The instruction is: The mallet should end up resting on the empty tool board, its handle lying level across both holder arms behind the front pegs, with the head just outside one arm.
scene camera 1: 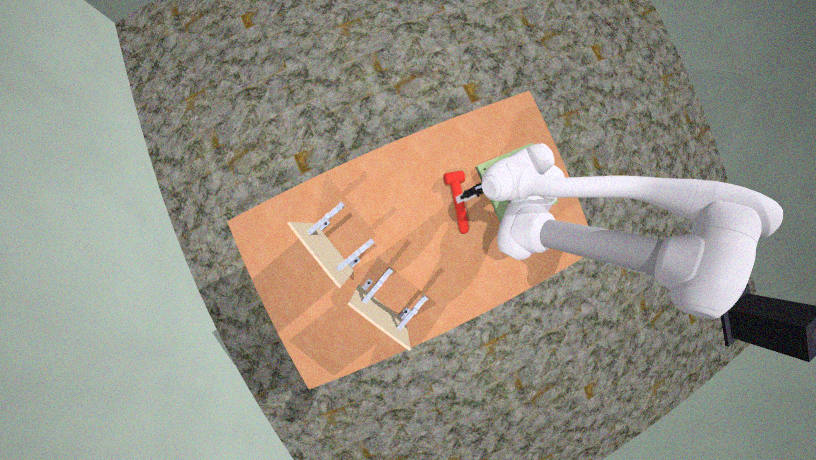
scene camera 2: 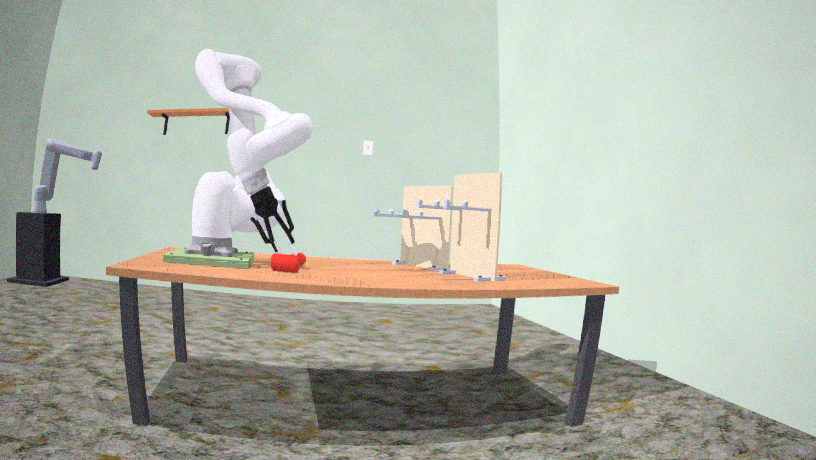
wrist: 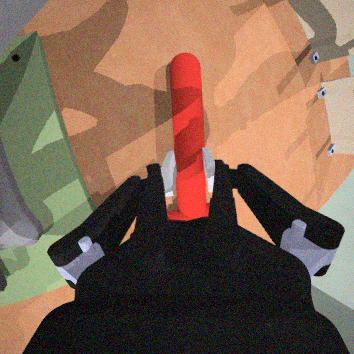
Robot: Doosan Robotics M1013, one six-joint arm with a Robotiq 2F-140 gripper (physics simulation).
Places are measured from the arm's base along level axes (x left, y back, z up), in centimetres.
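Pixels of known places: gripper, fingertip midpoint: (scene camera 1: 460, 199) (wrist: 188, 159); arm's base, origin of the base link: (scene camera 2: 211, 253).
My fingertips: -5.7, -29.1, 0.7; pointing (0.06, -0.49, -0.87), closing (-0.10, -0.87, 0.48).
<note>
Ahead of a thing's pixels: the offset from my fingertips to its middle, as dx, dy, dz. Level surfaces: height alone.
The red mallet {+1.1, -0.9, -1.0} (scene camera 1: 461, 214) (scene camera 2: 287, 262) (wrist: 186, 105) lies flat on the orange table {dz -3.3} (scene camera 1: 399, 148) (scene camera 2: 353, 283), close to the green base plate (scene camera 1: 502, 160) (scene camera 2: 207, 258) (wrist: 35, 140). My gripper (scene camera 1: 461, 197) (scene camera 2: 275, 248) (wrist: 188, 159) is down at the table and shut on the mallet's handle near the head, with a pad on each side. The head is mostly hidden under the gripper in the wrist view. Two upright tool boards {-3.3, -52.6, +13.1} (scene camera 1: 325, 254) {+26.2, -43.7, +11.4} (scene camera 1: 379, 317) (scene camera 2: 424, 228) (scene camera 2: 476, 228) stand at the table's far end. Each has two grey holder arms (scene camera 1: 326, 218) (scene camera 1: 376, 284) and holds nothing.
The robot's white arm reaches over the table from the green base plate. A second small arm on a black pedestal (scene camera 2: 37, 245) (scene camera 1: 770, 326) stands on the floor beside the table. A wall shelf (scene camera 2: 187, 112) hangs behind the robot.
</note>
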